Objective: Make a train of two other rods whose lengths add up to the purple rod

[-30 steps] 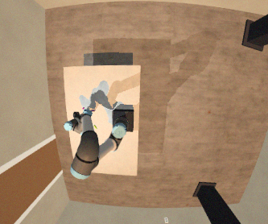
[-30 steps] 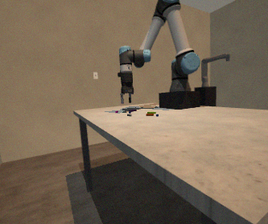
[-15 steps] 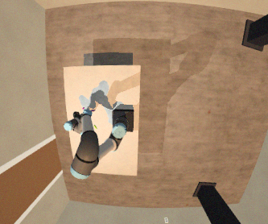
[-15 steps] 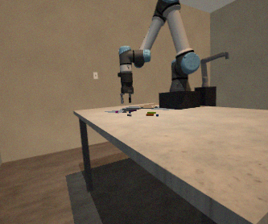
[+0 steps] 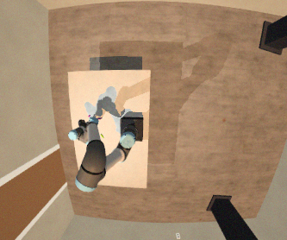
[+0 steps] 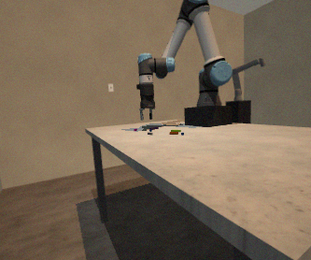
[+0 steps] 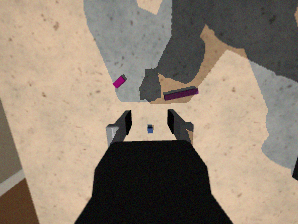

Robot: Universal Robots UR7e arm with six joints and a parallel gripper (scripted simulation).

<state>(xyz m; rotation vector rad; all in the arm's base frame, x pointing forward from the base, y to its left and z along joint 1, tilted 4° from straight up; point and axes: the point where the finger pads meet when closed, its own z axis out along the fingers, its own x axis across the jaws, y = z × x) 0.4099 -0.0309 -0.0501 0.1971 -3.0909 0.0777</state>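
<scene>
Now: the magenta rod 60 mm ahead of my hand, 40 mm to the right of it and 70 mm below it. From my hand the other things lie so: grey rod (40 mm ahead, 150 mm to the left, 70 mm below); then lime rod (100 mm behind, 160 mm to the left, 70 mm below); then purple rod (50 mm behind, 30 mm to the right, 70 mm below).
</scene>
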